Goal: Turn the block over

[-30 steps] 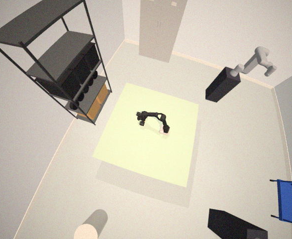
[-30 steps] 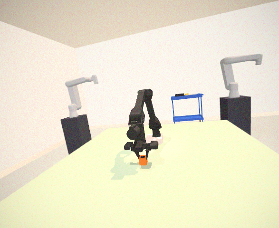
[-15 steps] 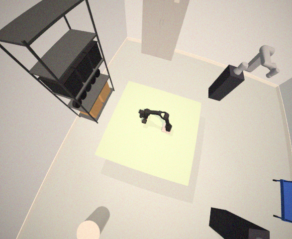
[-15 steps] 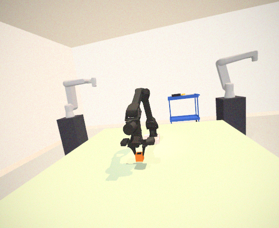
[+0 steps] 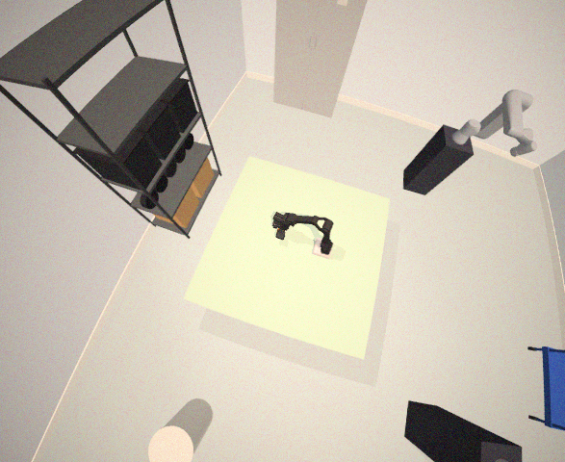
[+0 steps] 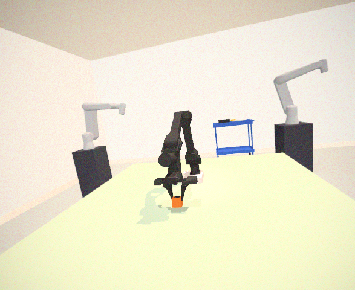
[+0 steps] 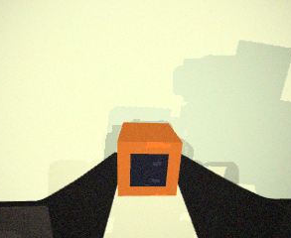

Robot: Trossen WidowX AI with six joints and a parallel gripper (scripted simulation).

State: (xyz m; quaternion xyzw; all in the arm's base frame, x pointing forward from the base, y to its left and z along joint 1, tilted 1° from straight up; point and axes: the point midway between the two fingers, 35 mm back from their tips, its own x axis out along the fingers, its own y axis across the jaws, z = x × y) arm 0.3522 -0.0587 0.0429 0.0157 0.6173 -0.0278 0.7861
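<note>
The orange block is 10 mm above my gripper tip.
</note>
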